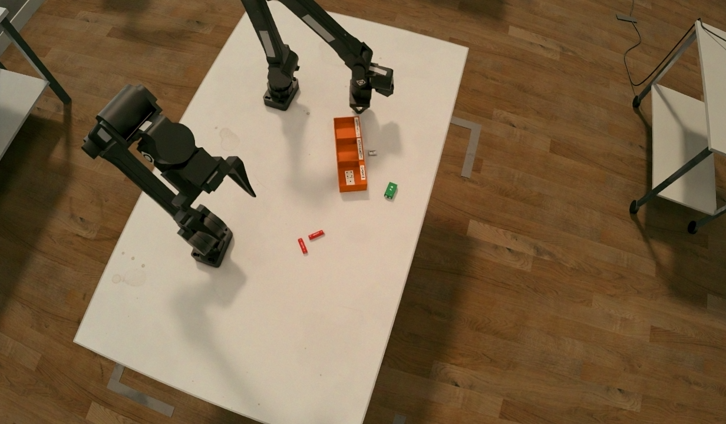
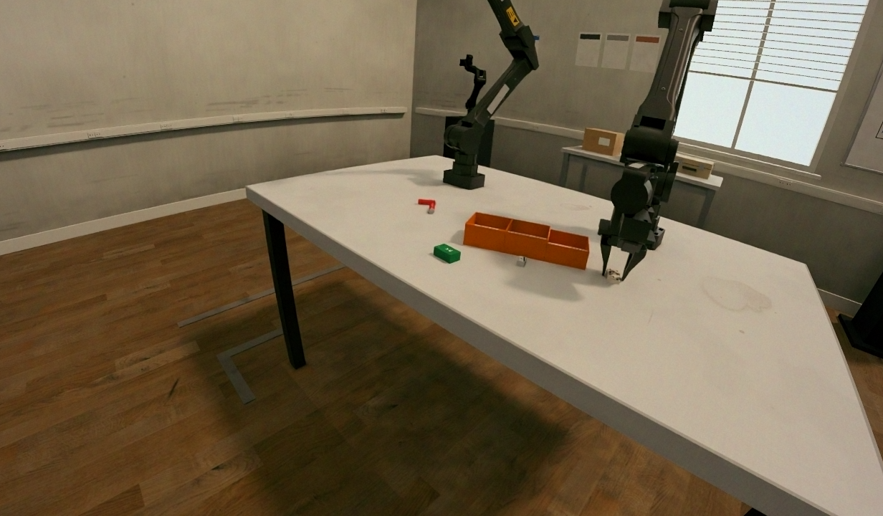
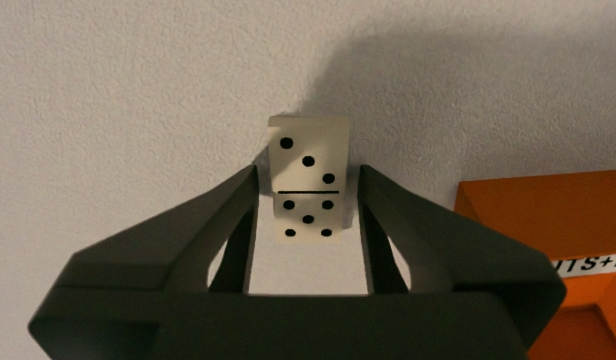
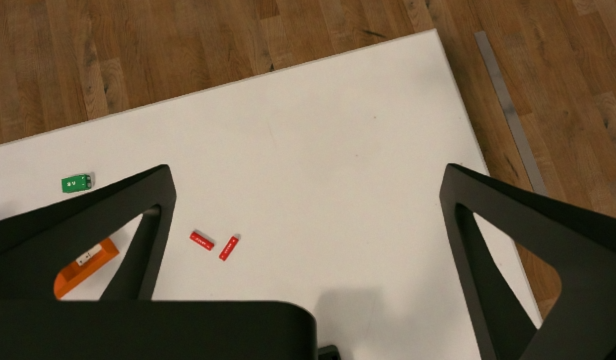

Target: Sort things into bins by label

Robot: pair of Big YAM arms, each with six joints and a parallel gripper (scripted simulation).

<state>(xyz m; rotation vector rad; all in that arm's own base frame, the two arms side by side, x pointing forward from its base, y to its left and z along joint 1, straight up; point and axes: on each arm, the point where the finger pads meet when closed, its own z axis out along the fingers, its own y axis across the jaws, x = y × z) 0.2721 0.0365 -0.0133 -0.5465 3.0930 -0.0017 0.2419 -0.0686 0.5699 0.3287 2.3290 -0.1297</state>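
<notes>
My left gripper is now 190 mm to the left of the orange three-compartment bin, 30 mm short of it and 10 mm below it. Round my left hand: white sharpener-like block (160 mm to the right, 90 mm ahead).
</notes>
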